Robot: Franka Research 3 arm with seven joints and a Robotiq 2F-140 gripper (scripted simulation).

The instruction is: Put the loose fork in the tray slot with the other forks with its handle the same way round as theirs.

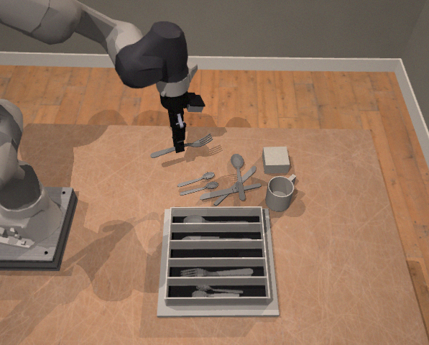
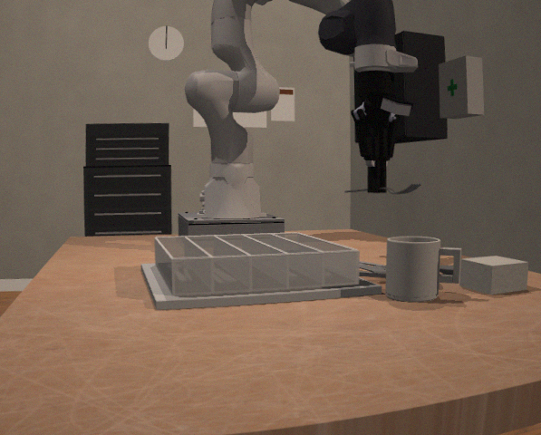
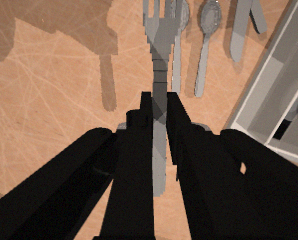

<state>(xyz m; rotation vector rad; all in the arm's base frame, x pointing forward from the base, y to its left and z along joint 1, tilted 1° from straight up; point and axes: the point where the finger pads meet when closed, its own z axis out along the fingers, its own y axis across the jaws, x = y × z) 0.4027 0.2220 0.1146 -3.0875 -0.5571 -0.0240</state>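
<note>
Right now the five-slot tray is 300 mm to the right of my hand, 140 mm below it and 120 mm ahead of it. Also, from my hand: mug: 320 mm ahead, 140 mm below, 90 mm to the right; then block: 320 mm ahead, 150 mm below, 60 mm to the left; then knife: 250 mm to the right, 160 mm below, 140 mm ahead.
</note>
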